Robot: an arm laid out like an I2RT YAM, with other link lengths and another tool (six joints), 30 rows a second.
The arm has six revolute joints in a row. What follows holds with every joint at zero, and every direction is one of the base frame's. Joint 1 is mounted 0.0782 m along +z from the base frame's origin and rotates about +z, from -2.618 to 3.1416 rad. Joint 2 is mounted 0.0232 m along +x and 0.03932 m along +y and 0.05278 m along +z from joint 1 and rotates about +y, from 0 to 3.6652 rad. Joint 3 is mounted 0.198 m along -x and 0.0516 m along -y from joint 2 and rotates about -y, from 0 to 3.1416 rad. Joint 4 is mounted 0.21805 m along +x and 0.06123 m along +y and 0.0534 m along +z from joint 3 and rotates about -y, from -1.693 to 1.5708 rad. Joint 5 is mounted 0.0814 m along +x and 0.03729 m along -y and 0.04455 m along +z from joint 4 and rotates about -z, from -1.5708 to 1.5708 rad. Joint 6 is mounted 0.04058 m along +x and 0.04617 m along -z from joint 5 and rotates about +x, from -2.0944 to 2.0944 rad. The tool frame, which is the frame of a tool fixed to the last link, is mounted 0.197 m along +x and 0.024 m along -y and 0.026 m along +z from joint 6; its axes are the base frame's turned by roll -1.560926, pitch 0.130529 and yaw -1.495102 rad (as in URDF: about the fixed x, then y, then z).
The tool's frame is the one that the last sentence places.
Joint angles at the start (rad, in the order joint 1, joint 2, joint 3, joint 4, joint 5, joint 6):
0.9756, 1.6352, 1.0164, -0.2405, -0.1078, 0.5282
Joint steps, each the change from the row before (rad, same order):
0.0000, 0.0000, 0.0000, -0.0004, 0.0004, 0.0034
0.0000, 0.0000, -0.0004, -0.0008, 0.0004, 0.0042
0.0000, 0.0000, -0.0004, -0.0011, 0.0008, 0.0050
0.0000, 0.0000, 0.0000, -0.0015, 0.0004, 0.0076
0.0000, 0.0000, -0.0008, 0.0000, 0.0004, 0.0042
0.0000, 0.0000, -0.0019, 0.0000, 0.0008, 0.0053
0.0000, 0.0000, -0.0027, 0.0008, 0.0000, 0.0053
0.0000, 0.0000, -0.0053, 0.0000, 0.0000, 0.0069
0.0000, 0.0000, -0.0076, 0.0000, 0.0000, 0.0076
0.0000, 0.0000, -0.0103, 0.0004, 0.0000, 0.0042
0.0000, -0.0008, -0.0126, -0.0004, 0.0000, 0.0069
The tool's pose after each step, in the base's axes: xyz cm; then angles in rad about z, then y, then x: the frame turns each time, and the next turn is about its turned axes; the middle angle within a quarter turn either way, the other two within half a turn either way. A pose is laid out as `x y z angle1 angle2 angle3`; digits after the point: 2 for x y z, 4 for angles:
25.55 38.34 0.78 -1.0318 0.5476 -2.5661
25.53 38.30 0.74 -1.0368 0.5491 -2.5691
25.52 38.24 0.69 -1.0429 0.5506 -2.5726
25.51 38.19 0.64 -1.0514 0.5537 -2.5774
25.50 38.15 0.60 -1.0562 0.5554 -2.5799
25.48 38.08 0.50 -1.0629 0.5568 -2.5840
25.43 38.01 0.39 -1.0692 0.5587 -2.5884
25.33 37.84 0.16 -1.0791 0.5598 -2.5971
25.19 37.62 -0.18 -1.0910 0.5601 -2.6085
25.00 37.33 -0.61 -1.1007 0.5575 -2.6207
24.75 36.96 -1.12 -1.1144 0.5549 -2.6364

